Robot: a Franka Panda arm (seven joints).
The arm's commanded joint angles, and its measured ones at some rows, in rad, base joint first. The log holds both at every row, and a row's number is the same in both.
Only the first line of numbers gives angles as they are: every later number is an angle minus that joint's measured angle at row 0.
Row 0, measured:
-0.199, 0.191, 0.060, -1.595, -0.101, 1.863, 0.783
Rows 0 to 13, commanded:
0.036, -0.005, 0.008, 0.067, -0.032, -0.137, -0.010
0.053, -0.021, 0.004, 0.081, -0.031, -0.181, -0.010
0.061, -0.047, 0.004, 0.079, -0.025, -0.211, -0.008
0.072, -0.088, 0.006, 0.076, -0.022, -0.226, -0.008
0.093, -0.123, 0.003, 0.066, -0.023, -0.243, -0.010
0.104, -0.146, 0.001, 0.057, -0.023, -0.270, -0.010
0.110, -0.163, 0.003, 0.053, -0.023, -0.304, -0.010
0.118, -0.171, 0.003, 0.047, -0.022, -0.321, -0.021
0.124, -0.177, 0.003, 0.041, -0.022, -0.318, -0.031
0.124, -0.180, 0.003, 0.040, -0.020, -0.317, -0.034
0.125, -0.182, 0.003, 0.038, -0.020, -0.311, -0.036
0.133, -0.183, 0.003, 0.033, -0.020, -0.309, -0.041
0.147, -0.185, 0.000, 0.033, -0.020, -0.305, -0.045
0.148, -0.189, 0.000, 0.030, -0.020, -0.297, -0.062
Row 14, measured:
0.129, -0.175, 0.003, 0.054, -0.011, -0.315, -0.024
